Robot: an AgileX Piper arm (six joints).
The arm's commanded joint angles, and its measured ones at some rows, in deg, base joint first. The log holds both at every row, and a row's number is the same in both.
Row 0, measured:
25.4, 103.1, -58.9, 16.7, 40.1, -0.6
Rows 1 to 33, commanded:
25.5, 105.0, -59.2, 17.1, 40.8, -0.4
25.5, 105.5, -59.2, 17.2, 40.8, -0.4
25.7, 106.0, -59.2, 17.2, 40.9, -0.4
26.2, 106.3, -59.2, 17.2, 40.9, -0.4
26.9, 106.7, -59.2, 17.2, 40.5, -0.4
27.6, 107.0, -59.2, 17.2, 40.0, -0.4
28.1, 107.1, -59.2, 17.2, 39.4, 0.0
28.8, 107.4, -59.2, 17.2, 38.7, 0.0
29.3, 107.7, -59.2, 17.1, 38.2, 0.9
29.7, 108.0, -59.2, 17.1, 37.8, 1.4
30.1, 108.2, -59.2, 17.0, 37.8, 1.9
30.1, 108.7, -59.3, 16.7, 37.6, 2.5
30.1, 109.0, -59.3, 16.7, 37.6, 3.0
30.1, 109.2, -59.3, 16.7, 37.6, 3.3
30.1, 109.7, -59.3, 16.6, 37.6, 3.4
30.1, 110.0, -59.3, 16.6, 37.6, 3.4
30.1, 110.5, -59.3, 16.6, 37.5, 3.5
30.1, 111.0, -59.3, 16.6, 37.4, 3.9
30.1, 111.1, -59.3, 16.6, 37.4, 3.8
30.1, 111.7, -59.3, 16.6, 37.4, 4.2
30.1, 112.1, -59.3, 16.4, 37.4, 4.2
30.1, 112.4, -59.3, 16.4, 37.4, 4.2
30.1, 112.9, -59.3, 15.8, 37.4, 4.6
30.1, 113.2, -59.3, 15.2, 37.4, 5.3
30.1, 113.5, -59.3, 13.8, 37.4, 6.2
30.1, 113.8, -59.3, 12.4, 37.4, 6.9
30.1, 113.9, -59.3, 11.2, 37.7, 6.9
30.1, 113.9, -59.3, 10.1, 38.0, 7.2
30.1, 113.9, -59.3, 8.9, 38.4, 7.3
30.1, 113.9, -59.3, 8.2, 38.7, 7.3
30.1, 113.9, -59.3, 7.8, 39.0, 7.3
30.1, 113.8, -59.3, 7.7, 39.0, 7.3
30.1, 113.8, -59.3, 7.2, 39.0, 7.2
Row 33, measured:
30.1, 112.0, -60.1, 10.5, 38.8, 7.0
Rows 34 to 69, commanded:
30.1, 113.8, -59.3, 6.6, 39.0, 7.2
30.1, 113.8, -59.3, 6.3, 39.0, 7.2
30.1, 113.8, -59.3, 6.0, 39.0, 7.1
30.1, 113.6, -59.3, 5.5, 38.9, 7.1
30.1, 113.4, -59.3, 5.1, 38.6, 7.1
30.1, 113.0, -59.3, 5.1, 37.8, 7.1
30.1, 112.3, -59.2, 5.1, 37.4, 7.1
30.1, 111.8, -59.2, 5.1, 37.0, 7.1
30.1, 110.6, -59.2, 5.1, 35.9, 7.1
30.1, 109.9, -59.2, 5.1, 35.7, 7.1
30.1, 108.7, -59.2, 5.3, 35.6, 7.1
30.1, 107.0, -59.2, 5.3, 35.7, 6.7
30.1, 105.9, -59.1, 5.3, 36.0, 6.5
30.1, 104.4, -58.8, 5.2, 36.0, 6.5
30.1, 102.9, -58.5, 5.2, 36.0, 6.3
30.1, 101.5, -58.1, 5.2, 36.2, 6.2
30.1, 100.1, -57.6, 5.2, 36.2, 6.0
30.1, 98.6, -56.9, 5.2, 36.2, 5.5
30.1, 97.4, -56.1, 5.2, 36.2, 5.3
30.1, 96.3, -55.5, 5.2, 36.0, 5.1
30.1, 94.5, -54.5, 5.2, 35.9, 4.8
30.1, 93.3, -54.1, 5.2, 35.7, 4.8
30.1, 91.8, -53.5, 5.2, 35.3, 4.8
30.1, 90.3, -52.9, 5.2, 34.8, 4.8
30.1, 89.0, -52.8, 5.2, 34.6, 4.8
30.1, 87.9, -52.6, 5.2, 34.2, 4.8
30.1, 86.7, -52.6, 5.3, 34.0, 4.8
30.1, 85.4, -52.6, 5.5, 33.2, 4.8
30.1, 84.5, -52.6, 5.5, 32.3, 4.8
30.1, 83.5, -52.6, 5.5, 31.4, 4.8
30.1, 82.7, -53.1, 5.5, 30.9, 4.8
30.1, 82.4, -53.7, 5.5, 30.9, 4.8
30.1, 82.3, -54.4, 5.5, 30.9, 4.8
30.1, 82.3, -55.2, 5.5, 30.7, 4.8
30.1, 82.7, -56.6, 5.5, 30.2, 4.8
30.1, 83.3, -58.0, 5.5, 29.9, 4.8
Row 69, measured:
30.4, 83.0, -55.1, 5.8, 31.9, 5.2
